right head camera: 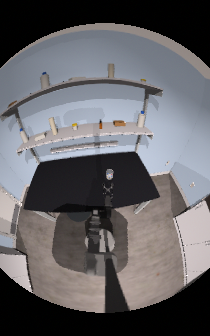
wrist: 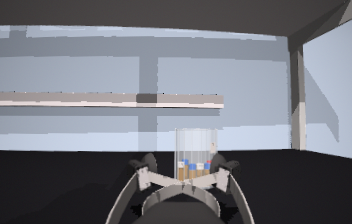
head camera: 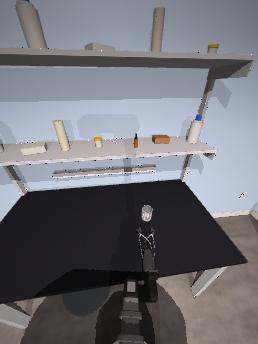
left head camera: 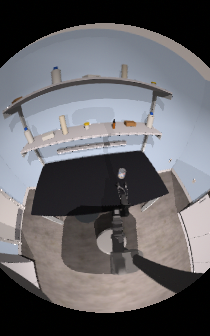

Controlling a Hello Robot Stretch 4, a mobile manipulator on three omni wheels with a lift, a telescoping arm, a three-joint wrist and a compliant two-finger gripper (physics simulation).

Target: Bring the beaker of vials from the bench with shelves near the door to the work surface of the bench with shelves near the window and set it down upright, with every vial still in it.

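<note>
The clear beaker of vials (head camera: 146, 213) (left head camera: 122, 173) (right head camera: 109, 174) (wrist: 196, 152) stands upright on the black work surface (head camera: 65, 225) (left head camera: 75, 180) (right head camera: 60, 180) (wrist: 280, 185) of a bench with shelves. Several vials with blue, white and red caps show low inside it in the wrist view. My gripper (head camera: 145, 232) (left head camera: 122, 188) (right head camera: 108, 186) (wrist: 183, 166) is open, low over the bench, on the near side of the beaker. In the wrist view the beaker is right of centre, and the right fingertip overlaps its right edge. Its base is partly hidden by the fingers.
A lower shelf (head camera: 110, 152) with bottles, jars and a brown box (head camera: 161, 139) runs above the back of the bench, under an upper shelf (head camera: 125, 59). A rail (head camera: 105, 171) (wrist: 110, 100) is on the wall. A round stool (left head camera: 111, 241) stands in front of the bench.
</note>
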